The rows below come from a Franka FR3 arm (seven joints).
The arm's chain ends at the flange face. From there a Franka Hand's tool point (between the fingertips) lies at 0.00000 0.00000 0.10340 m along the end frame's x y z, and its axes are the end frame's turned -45 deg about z.
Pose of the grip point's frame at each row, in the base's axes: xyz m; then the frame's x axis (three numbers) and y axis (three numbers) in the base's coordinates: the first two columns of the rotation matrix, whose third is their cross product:
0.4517 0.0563 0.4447 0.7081 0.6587 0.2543 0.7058 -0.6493 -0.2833
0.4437 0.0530 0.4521 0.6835 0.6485 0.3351 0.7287 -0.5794 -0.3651
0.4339 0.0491 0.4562 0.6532 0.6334 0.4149 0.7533 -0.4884 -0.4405
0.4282 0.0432 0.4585 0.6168 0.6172 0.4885 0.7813 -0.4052 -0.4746
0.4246 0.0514 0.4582 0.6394 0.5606 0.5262 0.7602 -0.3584 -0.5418
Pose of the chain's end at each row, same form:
0.4539 0.0170 0.5403 0.9998 0.0066 -0.0205 -0.0016 -0.9249 -0.3801
0.4481 0.0019 0.5419 0.9986 0.0489 -0.0212 0.0320 -0.8683 -0.4951
0.4418 -0.0130 0.5385 0.9945 0.1025 -0.0181 0.0708 -0.7932 -0.6049
0.4380 -0.0265 0.5342 0.9886 0.1499 0.0098 0.1163 -0.7229 -0.6810
0.4365 -0.0258 0.5260 0.9897 0.1430 -0.0110 0.0854 -0.6498 -0.7552

